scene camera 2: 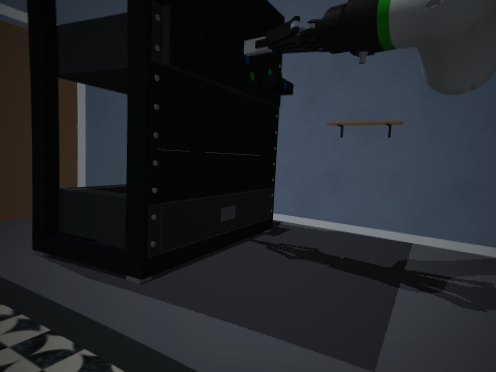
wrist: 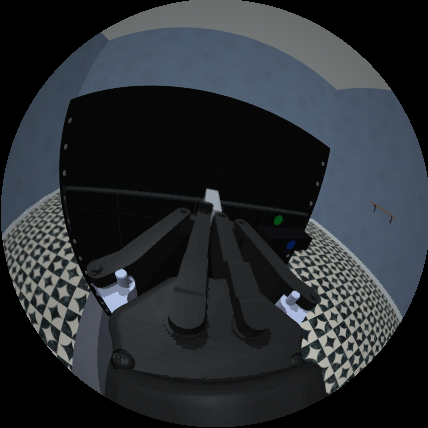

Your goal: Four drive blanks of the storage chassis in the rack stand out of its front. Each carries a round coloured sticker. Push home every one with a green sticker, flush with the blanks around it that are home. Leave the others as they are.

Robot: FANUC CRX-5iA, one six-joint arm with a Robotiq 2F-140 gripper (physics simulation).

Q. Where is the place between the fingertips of my gripper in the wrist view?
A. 209, 198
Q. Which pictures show my gripper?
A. Scene camera 2 and the wrist view: all of them.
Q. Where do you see a black rack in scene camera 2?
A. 189, 86
